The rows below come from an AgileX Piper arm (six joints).
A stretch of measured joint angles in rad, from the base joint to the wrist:
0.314, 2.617, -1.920, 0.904, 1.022, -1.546
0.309, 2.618, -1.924, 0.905, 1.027, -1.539
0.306, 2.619, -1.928, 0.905, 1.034, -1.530
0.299, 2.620, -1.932, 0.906, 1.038, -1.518
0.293, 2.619, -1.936, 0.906, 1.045, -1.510
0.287, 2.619, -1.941, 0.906, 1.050, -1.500
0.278, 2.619, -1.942, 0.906, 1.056, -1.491
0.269, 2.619, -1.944, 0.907, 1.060, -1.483
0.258, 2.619, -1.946, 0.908, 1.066, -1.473
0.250, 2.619, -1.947, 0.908, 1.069, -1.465
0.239, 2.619, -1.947, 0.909, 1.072, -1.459
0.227, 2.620, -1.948, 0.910, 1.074, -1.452
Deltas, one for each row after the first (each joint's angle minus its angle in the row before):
-0.005, 0.001, -0.004, 0.001, 0.005, 0.007
-0.003, 0.001, -0.004, 0.000, 0.007, 0.009
-0.007, 0.001, -0.004, 0.001, 0.004, 0.012
-0.006, -0.001, -0.004, 0.000, 0.007, 0.008
-0.006, 0.000, -0.005, 0.000, 0.005, 0.010
-0.009, 0.000, -0.001, 0.000, 0.006, 0.009
-0.009, 0.000, -0.002, 0.001, 0.004, 0.008
-0.011, 0.000, -0.002, 0.001, 0.006, 0.010
-0.008, 0.000, -0.001, 0.000, 0.003, 0.008
-0.011, 0.000, 0.000, 0.001, 0.003, 0.006
-0.012, 0.001, -0.001, 0.001, 0.002, 0.007

